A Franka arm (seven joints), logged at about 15 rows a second.
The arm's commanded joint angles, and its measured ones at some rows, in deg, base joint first. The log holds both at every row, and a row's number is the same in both.
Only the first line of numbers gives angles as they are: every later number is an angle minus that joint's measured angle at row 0.
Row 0, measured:
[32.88, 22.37, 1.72, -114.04, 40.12, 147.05, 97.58]
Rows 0 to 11, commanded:
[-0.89, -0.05, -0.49, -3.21, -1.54, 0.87, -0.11]
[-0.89, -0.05, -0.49, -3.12, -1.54, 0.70, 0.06]
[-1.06, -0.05, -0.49, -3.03, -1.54, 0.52, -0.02]
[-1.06, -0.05, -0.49, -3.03, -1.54, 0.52, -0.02]
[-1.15, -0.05, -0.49, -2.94, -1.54, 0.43, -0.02]
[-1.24, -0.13, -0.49, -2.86, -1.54, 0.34, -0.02]
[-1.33, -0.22, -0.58, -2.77, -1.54, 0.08, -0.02]
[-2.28, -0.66, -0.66, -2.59, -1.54, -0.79, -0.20]
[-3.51, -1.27, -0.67, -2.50, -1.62, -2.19, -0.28]
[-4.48, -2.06, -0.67, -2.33, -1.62, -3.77, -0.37]
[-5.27, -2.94, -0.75, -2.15, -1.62, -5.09, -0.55]
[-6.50, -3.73, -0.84, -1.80, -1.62, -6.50, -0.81]
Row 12, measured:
[-3.85, -0.85, -1.08, -1.55, -0.28, -3.15, -0.08]
